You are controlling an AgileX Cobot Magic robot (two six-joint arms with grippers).
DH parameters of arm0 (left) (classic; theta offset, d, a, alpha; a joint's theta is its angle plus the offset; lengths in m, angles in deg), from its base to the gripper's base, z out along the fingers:
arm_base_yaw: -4.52 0.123 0 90
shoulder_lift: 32.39 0 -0.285 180
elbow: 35.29 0 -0.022 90
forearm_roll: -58.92 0.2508 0 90
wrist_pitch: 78.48 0 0.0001 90
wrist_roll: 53.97 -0.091 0 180
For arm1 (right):
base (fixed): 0 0 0 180
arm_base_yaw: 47.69 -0.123 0 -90
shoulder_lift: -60.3 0 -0.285 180
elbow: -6.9 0 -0.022 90
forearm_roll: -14.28 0.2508 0 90
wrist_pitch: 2.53 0 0.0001 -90
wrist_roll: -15.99 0.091 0 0
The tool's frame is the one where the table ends.
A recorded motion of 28 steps. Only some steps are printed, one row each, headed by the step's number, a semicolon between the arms.
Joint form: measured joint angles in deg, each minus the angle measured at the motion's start. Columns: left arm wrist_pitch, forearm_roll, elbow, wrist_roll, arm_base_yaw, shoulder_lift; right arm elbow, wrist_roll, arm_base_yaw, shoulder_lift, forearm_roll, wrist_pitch.
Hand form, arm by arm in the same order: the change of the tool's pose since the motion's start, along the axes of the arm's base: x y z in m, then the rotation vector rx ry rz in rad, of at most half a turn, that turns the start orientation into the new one. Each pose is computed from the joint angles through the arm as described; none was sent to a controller.
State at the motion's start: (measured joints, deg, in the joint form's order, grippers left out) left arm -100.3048 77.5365 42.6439 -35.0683 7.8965 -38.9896; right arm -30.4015 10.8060 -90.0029 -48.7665 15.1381 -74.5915
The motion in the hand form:
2: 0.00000 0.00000 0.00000 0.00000 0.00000 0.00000; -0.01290 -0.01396 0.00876 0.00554 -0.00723 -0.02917
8: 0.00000 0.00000 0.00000 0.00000 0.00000 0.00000; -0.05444 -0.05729 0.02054 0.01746 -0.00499 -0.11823
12: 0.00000 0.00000 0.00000 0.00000 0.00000 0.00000; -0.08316 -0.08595 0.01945 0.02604 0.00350 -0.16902
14: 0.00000 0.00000 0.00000 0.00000 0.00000 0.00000; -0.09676 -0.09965 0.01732 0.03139 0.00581 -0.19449
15: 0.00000 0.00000 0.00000 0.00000 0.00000 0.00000; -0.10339 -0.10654 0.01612 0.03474 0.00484 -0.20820
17: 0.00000 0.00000 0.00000 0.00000 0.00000 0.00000; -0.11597 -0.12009 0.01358 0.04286 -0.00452 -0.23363
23: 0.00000 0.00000 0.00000 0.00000 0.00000 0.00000; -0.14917 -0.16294 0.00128 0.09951 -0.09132 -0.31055
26: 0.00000 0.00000 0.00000 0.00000 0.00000 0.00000; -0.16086 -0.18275 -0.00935 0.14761 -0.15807 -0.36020
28: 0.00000 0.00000 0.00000 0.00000 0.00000 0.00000; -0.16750 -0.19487 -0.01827 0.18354 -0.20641 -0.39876
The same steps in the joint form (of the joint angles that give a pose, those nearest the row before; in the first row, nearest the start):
2: 0.00 0.00 0.00 0.00 0.00 0.00; 3.25 1.65 0.00 3.89 -1.08 -0.11
8: 0.00 0.00 0.00 0.00 0.00 0.00; 14.87 6.91 0.00 15.99 -3.78 -0.35
12: 0.00 0.00 0.00 0.00 0.00 0.00; 23.08 10.04 0.00 24.12 -5.01 -0.45
14: 0.00 0.00 0.00 0.00 0.00 0.00; 26.93 11.59 0.00 28.01 -5.66 -0.49
15: 0.00 0.00 0.00 0.00 0.00 0.00; 28.79 12.41 0.00 29.95 -6.07 -0.46
17: 0.00 0.00 0.00 0.00 0.00 0.00; 32.37 13.85 0.02 33.78 -7.06 -0.17
23: 0.00 0.00 0.00 0.00 0.00 0.00; 43.86 16.79 1.74 46.17 -10.40 4.24
26: 0.00 0.00 0.00 0.00 0.00 0.00; 50.13 17.80 4.29 52.27 -11.71 8.90
28: 0.00 0.00 0.00 0.00 0.00 0.00; 54.52 18.41 6.65 56.25 -12.34 12.65

